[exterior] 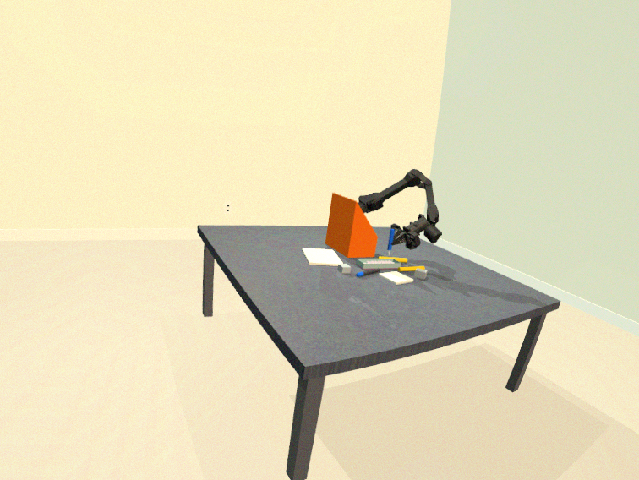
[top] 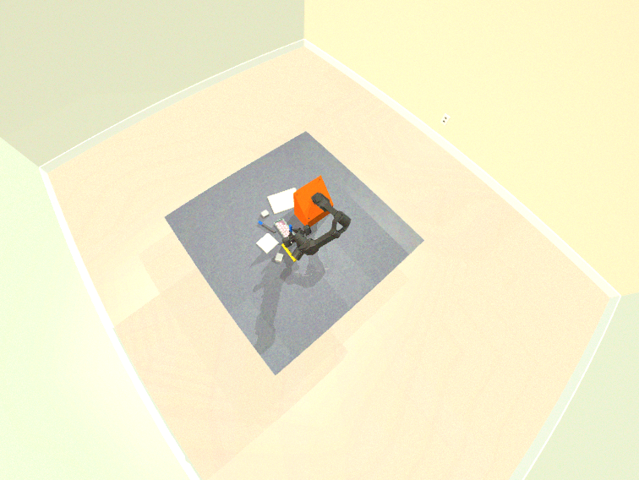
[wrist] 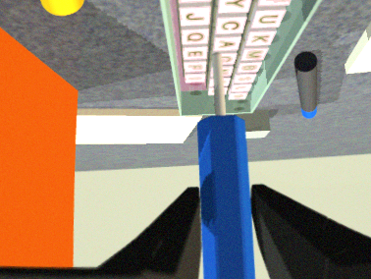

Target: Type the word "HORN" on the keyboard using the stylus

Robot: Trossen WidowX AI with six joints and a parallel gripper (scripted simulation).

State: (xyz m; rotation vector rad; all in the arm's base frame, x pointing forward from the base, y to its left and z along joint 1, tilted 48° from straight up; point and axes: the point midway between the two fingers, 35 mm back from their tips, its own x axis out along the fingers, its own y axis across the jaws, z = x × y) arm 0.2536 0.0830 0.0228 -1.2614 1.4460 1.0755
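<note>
My gripper tip is now 190 mm to the left of the blue-tipped pen, 90 mm short of it and 90 mm above it. The rest, counted from my gripper tip: white pad (150 mm ahead, 100 mm below, 60 mm to the right); stylus (10 mm below); grey block (250 mm to the right, 90 mm below, 30 mm ahead).
</note>
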